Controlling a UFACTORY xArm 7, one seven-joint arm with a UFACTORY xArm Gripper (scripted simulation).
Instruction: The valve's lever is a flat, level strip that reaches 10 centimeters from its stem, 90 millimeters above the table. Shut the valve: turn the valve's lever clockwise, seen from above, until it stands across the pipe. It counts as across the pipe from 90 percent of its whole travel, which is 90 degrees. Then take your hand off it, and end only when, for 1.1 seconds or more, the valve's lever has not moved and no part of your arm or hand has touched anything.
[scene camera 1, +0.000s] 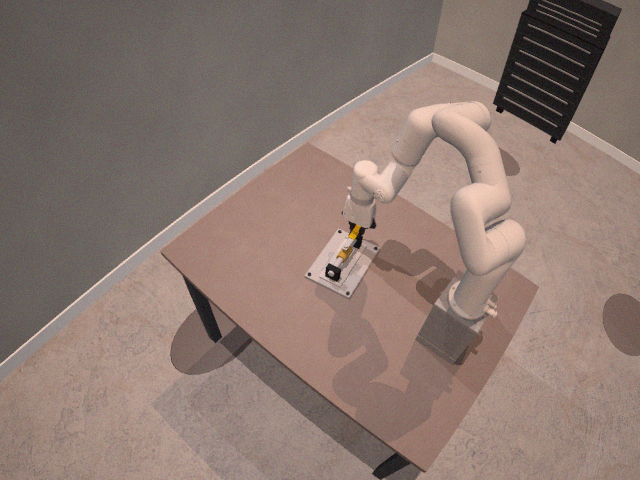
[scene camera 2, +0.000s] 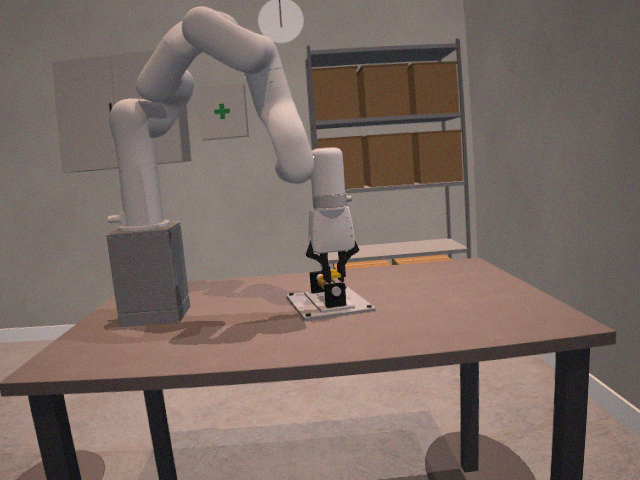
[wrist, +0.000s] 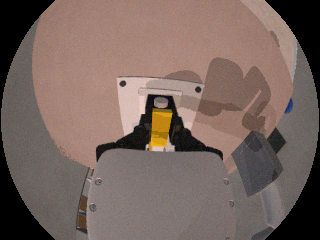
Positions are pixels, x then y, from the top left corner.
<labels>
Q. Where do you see a yellow lever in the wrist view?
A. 161, 118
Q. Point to my gripper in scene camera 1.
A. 356, 232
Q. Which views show my gripper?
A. Scene camera 1, scene camera 2 and the wrist view: all of them.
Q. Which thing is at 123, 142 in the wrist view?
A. My gripper.
</labels>
